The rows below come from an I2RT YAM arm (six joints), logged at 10 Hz.
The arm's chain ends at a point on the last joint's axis. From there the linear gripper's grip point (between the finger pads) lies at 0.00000 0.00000 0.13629 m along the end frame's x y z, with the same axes.
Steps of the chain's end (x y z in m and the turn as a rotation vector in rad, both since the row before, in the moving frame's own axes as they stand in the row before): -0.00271 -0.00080 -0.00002 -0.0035 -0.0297 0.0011; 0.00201 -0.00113 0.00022 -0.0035 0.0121 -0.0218; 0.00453 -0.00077 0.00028 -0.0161 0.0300 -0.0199; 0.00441 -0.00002 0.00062 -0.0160 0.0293 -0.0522; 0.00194 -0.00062 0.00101 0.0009 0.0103 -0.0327; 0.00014 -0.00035 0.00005 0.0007 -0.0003 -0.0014
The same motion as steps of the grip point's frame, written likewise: -0.00676 -0.00033 -0.00008 -0.0035 -0.0297 0.0011; 0.00366 -0.00067 0.00021 -0.0035 0.0121 -0.0218; 0.00864 0.00138 0.00020 -0.0161 0.0300 -0.0199; 0.00846 0.00206 0.00054 -0.0160 0.0293 -0.0522; 0.00334 -0.00077 0.00100 0.0009 0.0103 -0.0327; 0.00010 -0.00045 0.00005 0.0007 -0.0003 -0.0014
